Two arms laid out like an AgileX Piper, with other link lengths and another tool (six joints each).
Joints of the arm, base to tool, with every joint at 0 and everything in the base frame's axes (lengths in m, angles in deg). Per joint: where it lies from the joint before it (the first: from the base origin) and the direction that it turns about. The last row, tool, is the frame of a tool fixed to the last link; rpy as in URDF.
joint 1: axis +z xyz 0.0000 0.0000 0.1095
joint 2: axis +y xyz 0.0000 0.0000 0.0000
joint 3: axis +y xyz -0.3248 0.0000 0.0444
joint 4: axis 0.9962 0 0.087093 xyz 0.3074 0.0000 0.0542
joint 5: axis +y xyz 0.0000 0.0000 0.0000
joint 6: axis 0.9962 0 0.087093 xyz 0.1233 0.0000 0.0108
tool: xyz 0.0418 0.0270 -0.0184 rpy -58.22 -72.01 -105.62
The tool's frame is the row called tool.
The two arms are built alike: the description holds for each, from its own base.
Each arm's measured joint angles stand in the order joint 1, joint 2, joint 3, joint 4, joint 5, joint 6.
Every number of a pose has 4 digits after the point.
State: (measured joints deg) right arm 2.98 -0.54 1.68 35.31 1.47 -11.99; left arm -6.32 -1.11 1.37 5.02 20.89 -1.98
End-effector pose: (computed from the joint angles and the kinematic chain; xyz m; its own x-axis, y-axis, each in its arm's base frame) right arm 0.1447 0.0435 0.1970 0.0083 -0.6514 0.7587 0.3426 -0.7110 -0.6141; left arm 0.1356 0.0183 0.1355 0.2312 -0.3698 0.8999 0.0909 -0.9127 -0.3984
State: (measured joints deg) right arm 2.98 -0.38 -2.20 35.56 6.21 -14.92; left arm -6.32 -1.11 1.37 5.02 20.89 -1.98
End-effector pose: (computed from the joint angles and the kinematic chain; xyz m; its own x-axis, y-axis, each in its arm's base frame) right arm 0.1389 0.0505 0.2157 0.0356 -0.6105 0.7912 0.3768 -0.7251 -0.5764; left arm 0.1356 0.0183 0.1355 0.2312 -0.3698 0.8999 0.0909 -0.9127 -0.3984
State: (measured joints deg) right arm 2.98 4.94 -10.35 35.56 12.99 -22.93; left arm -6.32 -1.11 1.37 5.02 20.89 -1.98
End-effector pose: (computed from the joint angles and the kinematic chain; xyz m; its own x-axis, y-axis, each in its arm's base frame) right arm 0.1366 0.0593 0.2481 0.0923 -0.4800 0.8724 0.4125 -0.7790 -0.4723; left arm 0.1356 0.0183 0.1355 0.2312 -0.3698 0.8999 0.0909 -0.9127 -0.3984
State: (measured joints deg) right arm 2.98 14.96 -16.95 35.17 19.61 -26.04; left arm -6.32 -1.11 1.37 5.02 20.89 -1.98
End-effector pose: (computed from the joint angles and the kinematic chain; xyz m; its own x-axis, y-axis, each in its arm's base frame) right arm 0.1497 0.0686 0.2582 0.2472 -0.3998 0.8826 0.4004 -0.7873 -0.4688; left arm 0.1356 0.0183 0.1355 0.2312 -0.3698 0.8999 0.0909 -0.9127 -0.3984
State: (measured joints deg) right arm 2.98 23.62 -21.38 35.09 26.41 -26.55; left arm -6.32 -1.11 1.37 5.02 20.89 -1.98
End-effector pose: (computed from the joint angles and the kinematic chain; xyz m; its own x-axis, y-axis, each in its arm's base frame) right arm 0.1617 0.0784 0.2543 0.4183 -0.3554 0.8359 0.3725 -0.7722 -0.5148; left arm 0.1356 0.0183 0.1355 0.2312 -0.3698 0.8999 0.0909 -0.9127 -0.3984
